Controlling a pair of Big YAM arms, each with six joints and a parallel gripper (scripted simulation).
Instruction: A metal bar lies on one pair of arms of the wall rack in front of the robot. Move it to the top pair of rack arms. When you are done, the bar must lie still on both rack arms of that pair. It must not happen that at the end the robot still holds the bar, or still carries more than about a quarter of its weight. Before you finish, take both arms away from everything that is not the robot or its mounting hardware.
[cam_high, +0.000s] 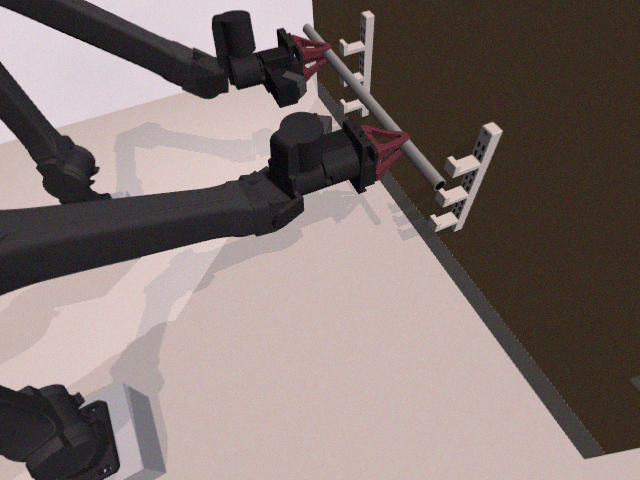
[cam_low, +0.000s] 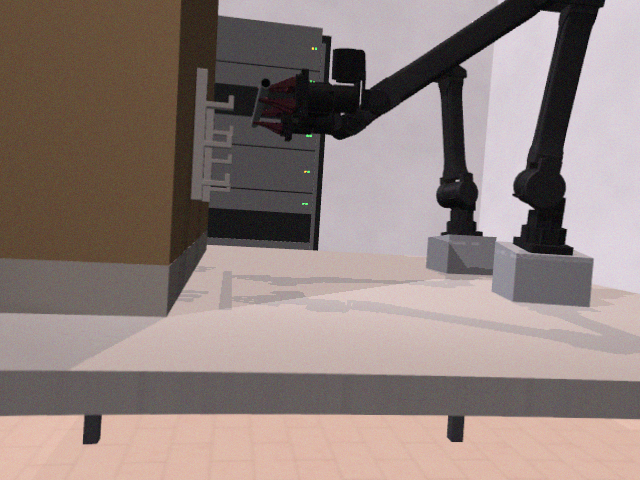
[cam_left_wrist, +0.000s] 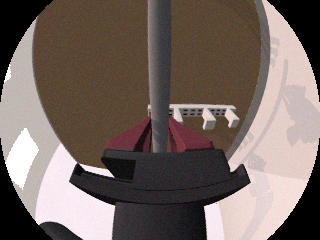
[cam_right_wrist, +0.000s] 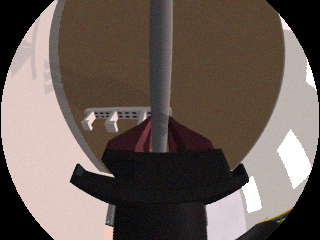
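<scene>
Right now my right hand is 1 cm past the grey metal bar and 15 cm to the right of it. The rest, counted from my right hand: brown wall: 27 cm ahead, 12 cm to the left, 6 cm above.
Now: the grey metal bar 150 mm to the right of my left hand and 10 mm ahead of it. Also, from my left hand: brown wall: 290 mm ahead, 180 mm to the right, 60 mm above.
</scene>
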